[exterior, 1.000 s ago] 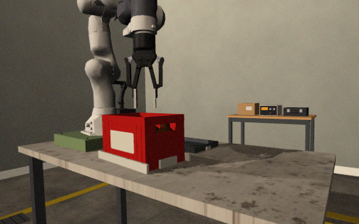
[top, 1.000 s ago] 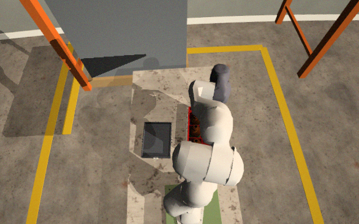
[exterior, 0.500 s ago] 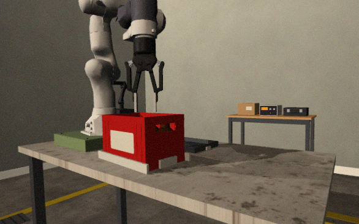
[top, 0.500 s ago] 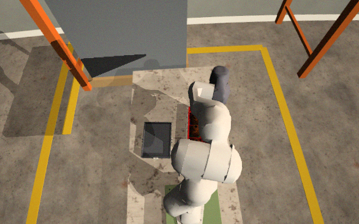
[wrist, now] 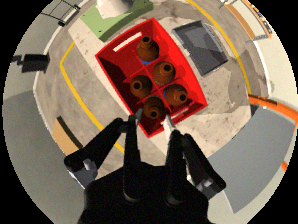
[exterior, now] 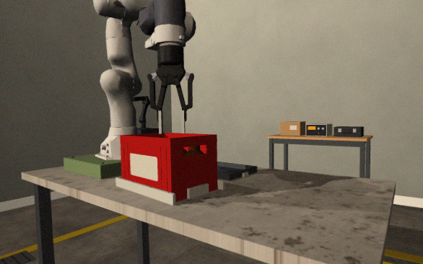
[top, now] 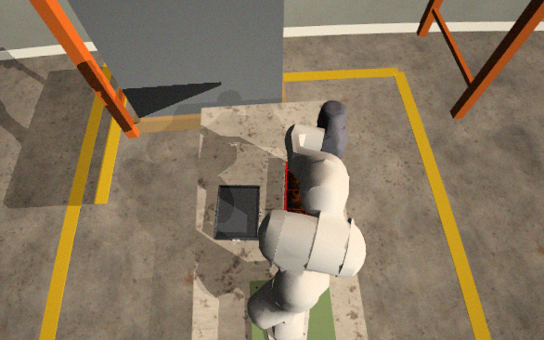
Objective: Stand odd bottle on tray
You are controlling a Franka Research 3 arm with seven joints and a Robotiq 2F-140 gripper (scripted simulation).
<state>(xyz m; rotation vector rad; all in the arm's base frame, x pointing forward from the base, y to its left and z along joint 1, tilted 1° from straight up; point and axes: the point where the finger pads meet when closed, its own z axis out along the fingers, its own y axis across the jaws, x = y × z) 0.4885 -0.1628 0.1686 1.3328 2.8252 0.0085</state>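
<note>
My gripper is now 80 mm past the brown bottle, 10 mm to the right of it and 130 mm above it. Also, from my hand: dark tray 90 mm behind, 350 mm to the left, 200 mm below; red crate 80 mm behind, 50 mm to the left, 130 mm below.
</note>
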